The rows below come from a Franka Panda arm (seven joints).
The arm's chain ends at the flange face. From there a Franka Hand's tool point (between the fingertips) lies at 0.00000 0.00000 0.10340 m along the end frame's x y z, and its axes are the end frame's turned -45 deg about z.
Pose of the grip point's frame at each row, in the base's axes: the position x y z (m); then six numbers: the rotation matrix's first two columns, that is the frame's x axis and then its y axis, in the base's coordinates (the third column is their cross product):
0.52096, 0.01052, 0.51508, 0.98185, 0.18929, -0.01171, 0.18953, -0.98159, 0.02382
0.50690, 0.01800, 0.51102, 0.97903, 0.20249, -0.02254, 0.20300, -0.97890, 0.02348
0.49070, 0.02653, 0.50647, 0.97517, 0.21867, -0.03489, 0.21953, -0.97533, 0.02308
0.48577, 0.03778, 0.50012, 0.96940, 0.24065, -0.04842, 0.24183, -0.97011, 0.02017
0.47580, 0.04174, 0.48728, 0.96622, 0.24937, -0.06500, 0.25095, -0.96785, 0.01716
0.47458, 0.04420, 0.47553, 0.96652, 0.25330, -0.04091, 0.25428, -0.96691, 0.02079
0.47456, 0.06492, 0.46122, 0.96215, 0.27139, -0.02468, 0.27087, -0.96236, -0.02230
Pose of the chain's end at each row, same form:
0.52168, 0.01317, 0.61844, 0.82829, -0.56024, 0.00856, -0.56025, -0.82794, 0.02512
0.50869, 0.02085, 0.61437, 0.83582, -0.54900, 0.00066, -0.54874, -0.83537, 0.03254
0.49370, 0.02965, 0.60978, 0.84478, -0.53504, -0.00835, -0.53432, -0.84429, 0.04099
0.49013, 0.04101, 0.60338, 0.85647, -0.51581, -0.01998, -0.51447, -0.85614, 0.04850
0.48186, 0.04514, 0.59045, 0.86067, -0.50804, -0.03383, -0.50577, -0.86070, 0.05810
0.47813, 0.04735, 0.57882, 0.86324, -0.50460, -0.01423, -0.50363, -0.86282, 0.04363
0.47764, 0.06339, 0.56456, 0.87188, -0.48859, -0.03322, -0.48881, -0.87239, 0.00168

